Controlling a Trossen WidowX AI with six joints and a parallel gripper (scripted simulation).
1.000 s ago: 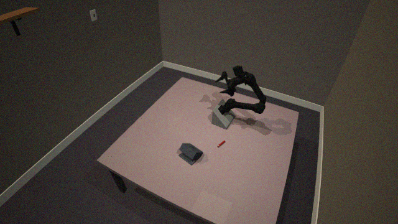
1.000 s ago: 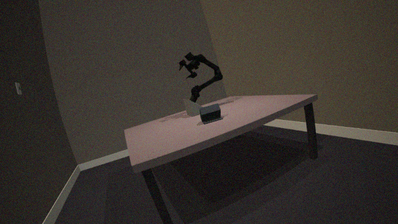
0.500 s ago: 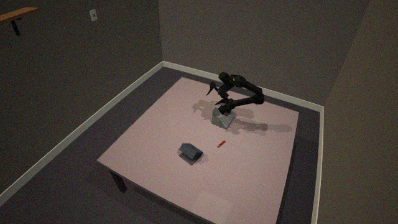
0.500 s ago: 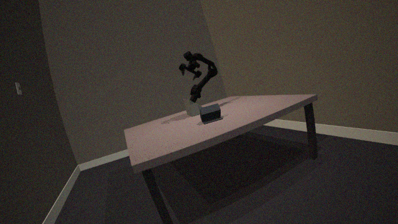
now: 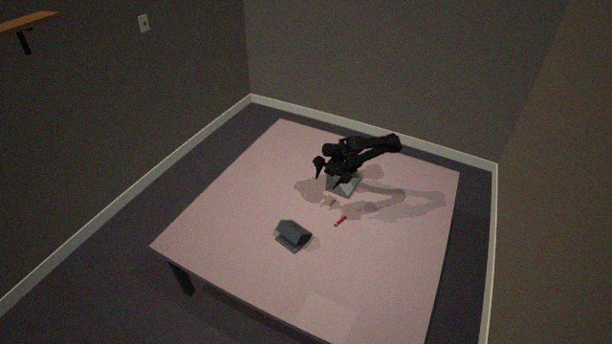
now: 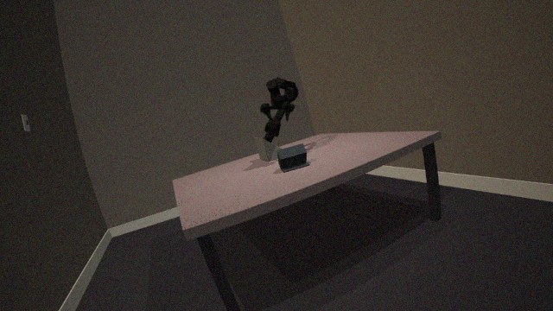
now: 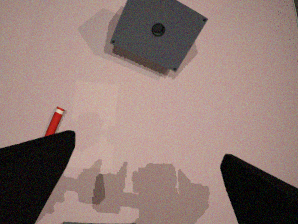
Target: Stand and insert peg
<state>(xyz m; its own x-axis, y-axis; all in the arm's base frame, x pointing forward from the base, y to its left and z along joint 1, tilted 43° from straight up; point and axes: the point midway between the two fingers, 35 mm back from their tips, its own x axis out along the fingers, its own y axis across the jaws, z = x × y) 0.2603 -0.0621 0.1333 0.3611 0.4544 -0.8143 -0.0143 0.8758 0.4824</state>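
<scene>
Right now the red peg is 220 mm below my gripper tip and 90 mm to the left of it. Round my gripper tip: sloped panel 190 mm ahead, 180 mm below, 40 mm to the right.
</scene>
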